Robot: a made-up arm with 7 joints.
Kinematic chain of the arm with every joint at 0, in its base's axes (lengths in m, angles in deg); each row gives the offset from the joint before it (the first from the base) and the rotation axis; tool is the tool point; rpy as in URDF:
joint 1: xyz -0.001 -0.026 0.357 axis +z
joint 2: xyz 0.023 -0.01 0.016 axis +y
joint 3: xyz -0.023 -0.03 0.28 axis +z
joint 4: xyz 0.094 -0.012 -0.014 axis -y
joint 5: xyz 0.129 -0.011 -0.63 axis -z
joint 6: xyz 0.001 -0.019 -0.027 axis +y
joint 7: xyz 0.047 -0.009 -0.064 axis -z
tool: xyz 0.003 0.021 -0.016 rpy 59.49 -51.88 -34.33
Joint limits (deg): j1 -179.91..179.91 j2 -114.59..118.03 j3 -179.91..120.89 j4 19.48..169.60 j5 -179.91..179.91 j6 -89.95..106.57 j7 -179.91..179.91
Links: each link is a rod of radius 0.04 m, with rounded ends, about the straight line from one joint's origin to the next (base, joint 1, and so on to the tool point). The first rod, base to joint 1, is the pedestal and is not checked.
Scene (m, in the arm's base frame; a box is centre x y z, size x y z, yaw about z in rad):
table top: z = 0
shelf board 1: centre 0.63 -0.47 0.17 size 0.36 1 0.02 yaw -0.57
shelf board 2: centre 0.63 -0.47 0.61 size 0.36 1 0.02 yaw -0.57
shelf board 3: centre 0.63 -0.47 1.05 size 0.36 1 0.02 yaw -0.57
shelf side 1: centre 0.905 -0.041 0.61 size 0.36 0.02 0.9 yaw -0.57
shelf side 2: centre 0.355 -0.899 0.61 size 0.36 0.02 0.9 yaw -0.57
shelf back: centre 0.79 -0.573 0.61 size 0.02 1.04 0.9 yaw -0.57
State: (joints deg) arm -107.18 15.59 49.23 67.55 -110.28 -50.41 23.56
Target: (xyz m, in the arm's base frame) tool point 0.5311 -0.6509 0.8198
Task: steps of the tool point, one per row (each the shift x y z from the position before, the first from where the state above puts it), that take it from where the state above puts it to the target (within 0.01 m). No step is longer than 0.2 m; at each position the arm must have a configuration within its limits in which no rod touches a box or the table.
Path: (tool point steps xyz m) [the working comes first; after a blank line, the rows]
Joints at the target: -92.85 22.10 52.21 110.53 -100.00 -23.10 22.65
Straight joint move there: touches shelf board 2.

1: -0.0387 0.0426 -0.0103
2: -0.0515 0.0345 -0.0040
3: -0.0592 0.0299 0.0038
4: -0.0621 0.0286 0.0105
5: 0.0364 -0.0347 0.1397
6: 0.0220 -0.0002 0.1540
7: 0.0058 0.0381 0.1582
8: 0.0802 -0.0382 -0.0108
9: 0.0723 -0.0287 -0.0063
10: 0.0581 -0.0252 0.0015
11: 0.0380 -0.0310 0.0079
12: 0.0143 -0.0455 0.0076

